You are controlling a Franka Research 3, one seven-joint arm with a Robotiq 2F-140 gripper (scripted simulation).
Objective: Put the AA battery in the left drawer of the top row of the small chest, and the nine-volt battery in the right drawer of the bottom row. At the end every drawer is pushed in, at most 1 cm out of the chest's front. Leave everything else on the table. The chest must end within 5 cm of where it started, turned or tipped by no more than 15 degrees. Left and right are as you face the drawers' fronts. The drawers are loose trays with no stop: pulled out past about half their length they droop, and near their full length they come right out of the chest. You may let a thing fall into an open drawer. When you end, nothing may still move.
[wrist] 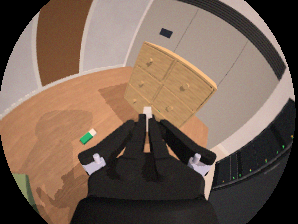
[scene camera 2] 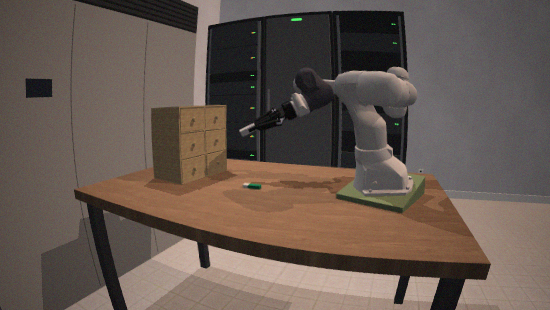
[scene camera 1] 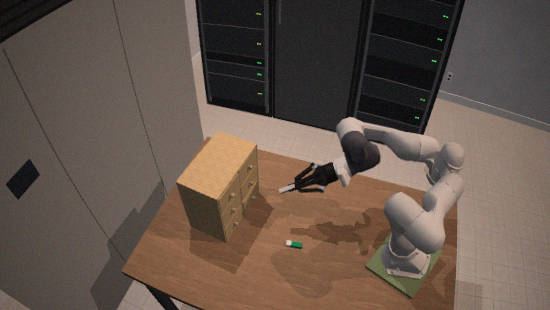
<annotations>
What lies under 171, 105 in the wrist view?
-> A drawer.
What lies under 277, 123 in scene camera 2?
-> My gripper.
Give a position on a small wooden chest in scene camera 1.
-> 200, 186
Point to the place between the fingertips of my gripper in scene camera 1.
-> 280, 191
</annotations>
